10 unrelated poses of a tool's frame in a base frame.
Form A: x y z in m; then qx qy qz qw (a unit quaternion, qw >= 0).
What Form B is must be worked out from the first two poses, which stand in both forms.
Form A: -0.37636 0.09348 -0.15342 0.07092 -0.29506 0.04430 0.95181
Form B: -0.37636 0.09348 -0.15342 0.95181 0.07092 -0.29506 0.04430
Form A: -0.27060 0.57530 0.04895 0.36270 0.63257 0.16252 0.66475
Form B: -0.27060 0.57530 0.04895 0.66475 0.36270 0.63257 0.16252
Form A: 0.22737 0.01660 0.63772 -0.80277 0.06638 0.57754 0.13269
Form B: 0.22737 0.01660 0.63772 0.13269 -0.80277 0.06638 0.57754
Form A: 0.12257 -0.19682 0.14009 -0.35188 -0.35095 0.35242 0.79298
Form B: 0.12257 -0.19682 0.14009 0.79298 -0.35188 -0.35095 0.35242
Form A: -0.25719 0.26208 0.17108 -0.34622 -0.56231 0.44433 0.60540
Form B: -0.25719 0.26208 0.17108 0.60540 -0.34622 -0.56231 0.44433
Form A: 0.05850 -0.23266 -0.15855 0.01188 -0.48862 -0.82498 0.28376
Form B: 0.05850 -0.23266 -0.15855 0.28376 0.01188 -0.48862 -0.82498
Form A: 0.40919 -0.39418 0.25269 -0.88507 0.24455 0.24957 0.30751
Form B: 0.40919 -0.39418 0.25269 0.30751 -0.88507 0.24455 0.24957
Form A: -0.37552 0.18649 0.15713 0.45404 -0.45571 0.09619 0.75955
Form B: -0.37552 0.18649 0.15713 0.75955 0.45404 -0.45571 0.09619
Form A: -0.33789 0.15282 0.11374 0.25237 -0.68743 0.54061 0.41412
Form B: -0.33789 0.15282 0.11374 0.41412 0.25237 -0.68743 0.54061
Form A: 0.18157 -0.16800 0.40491 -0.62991 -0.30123 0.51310 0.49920
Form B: 0.18157 -0.16800 0.40491 0.49920 -0.62991 -0.30123 0.51310
